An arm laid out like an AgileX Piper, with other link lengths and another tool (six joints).
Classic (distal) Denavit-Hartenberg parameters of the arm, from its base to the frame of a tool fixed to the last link. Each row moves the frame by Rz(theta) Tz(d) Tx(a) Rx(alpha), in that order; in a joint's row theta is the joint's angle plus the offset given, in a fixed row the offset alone. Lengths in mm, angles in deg.
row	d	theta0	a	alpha
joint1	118.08	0	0	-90
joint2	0	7.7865	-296.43	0
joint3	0	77.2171	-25.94	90
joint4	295.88	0	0	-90
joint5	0	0	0	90
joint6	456.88	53	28.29	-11.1
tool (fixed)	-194.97	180	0	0
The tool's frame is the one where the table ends.
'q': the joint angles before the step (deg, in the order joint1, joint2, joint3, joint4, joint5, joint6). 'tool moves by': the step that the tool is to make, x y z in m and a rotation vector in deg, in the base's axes. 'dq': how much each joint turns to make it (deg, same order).
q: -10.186 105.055 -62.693 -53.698 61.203 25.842
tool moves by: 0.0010 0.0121 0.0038 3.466 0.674 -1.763
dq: -0.001 0.112 -3.246 5.656 2.398 -4.212
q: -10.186 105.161 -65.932 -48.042 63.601 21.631
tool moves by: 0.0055 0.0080 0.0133 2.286 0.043 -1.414
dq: -0.005 -0.044 -4.236 4.216 3.289 -3.737
